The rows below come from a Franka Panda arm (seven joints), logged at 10 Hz.
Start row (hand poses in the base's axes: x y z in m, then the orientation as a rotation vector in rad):
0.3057 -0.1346 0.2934 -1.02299 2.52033 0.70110
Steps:
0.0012 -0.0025 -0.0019 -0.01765 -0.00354 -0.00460
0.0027 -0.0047 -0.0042 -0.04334 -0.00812 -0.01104
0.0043 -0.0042 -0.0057 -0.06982 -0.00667 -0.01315
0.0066 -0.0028 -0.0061 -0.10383 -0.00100 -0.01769
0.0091 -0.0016 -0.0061 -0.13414 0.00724 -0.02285
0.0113 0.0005 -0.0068 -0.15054 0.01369 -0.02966
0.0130 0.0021 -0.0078 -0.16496 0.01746 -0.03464
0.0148 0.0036 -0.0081 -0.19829 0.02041 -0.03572
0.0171 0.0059 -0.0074 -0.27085 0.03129 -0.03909
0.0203 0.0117 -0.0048 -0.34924 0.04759 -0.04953
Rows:
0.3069 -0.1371 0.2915 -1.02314 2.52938 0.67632
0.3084 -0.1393 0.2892 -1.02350 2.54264 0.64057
0.3100 -0.1388 0.2877 -1.02916 2.55976 0.60889
0.3123 -0.1374 0.2873 -1.03339 2.58525 0.56978
0.3148 -0.1362 0.2873 -1.03515 2.61075 0.53626
0.3170 -0.1341 0.2866 -1.03035 2.62747 0.51809
0.3187 -0.1325 0.2856 -1.02761 2.64006 0.50106
0.3205 -0.1310 0.2853 -1.03591 2.66038 0.46055
0.3228 -0.1287 0.2860 -1.05145 2.70728 0.37324
0.3260 -0.1229 0.2886 -1.05713 2.76164 0.27719

